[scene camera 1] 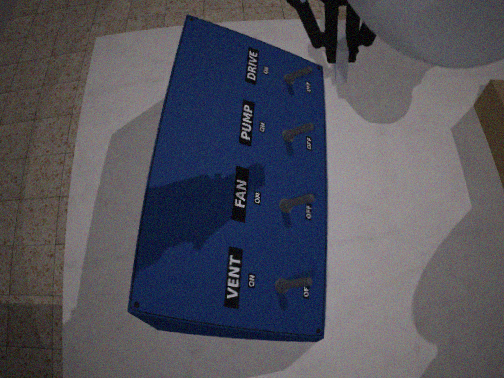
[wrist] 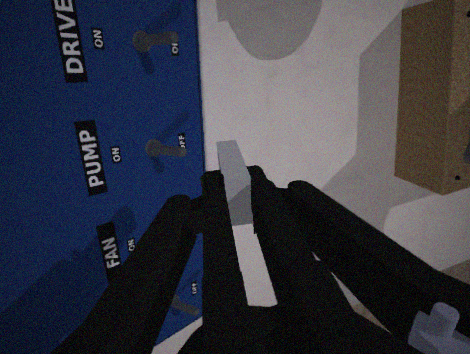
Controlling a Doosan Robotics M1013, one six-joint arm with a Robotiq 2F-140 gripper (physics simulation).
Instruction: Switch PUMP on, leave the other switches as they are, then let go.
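Places are measured from the arm's base along level axes (x ahead, y left, z up), in centimetres.
Pixels of known places: gripper, fingertip midpoint: (scene camera 1: 340,74) (wrist: 227,158).
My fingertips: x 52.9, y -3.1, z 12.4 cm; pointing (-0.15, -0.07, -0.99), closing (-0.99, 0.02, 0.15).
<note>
Behind a point stands the place of what it marks.
The blue switch panel (scene camera 1: 200,125) {x 72.3, y 0.2, z 4.7 cm} (wrist: 30,150) {x 70.1, y -4.7, z 3.8 cm} carries a row of grey levers. The PUMP lever (scene camera 1: 298,131) {x 57.7, y -1.2, z 0.6 cm} (wrist: 167,149) {x 57.5, y -1.9, z 1.0 cm} leans toward its OFF label. The DRIVE lever (scene camera 1: 298,75) {x 56.7, y -13.1, z 0.4 cm} (wrist: 159,39) {x 56.2, y -13.5, z 1.3 cm}, the FAN lever (scene camera 1: 297,202) {x 58.8, y 10.7, z 0.7 cm} (wrist: 186,306) {x 59.3, y 21.7, z 0.9 cm} and the VENT lever (scene camera 1: 294,284) {x 59.8, y 22.5, z 0.9 cm} also lean to OFF. My gripper (scene camera 1: 341,77) {x 52.9, y -3.0, z 12.4 cm} (wrist: 227,158) {x 52.9, y -3.0, z 12.4 cm} is shut with nothing between its fingers. Its fingertips are apart from the levers, off the panel's OFF-side edge; in the wrist view they are a little to the right of the PUMP lever. My fingers hide part of the FAN switch in the wrist view.
A brown box (scene camera 1: 494,112) {x 14.2, y -10.8, z -4.6 cm} (wrist: 422,100) {x 13.7, y -2.0, z -5.4 cm} stands to the right on the pale table top (scene camera 1: 390,190) {x 39.9, y 3.7, z -10.8 cm} (wrist: 300,110) {x 34.4, y -2.3, z -10.8 cm}. The arm's grey body fills the upper right of the scene view. Shadows fall across the panel and the table. A tiled floor (scene camera 1: 35,150) shows at the left.
</note>
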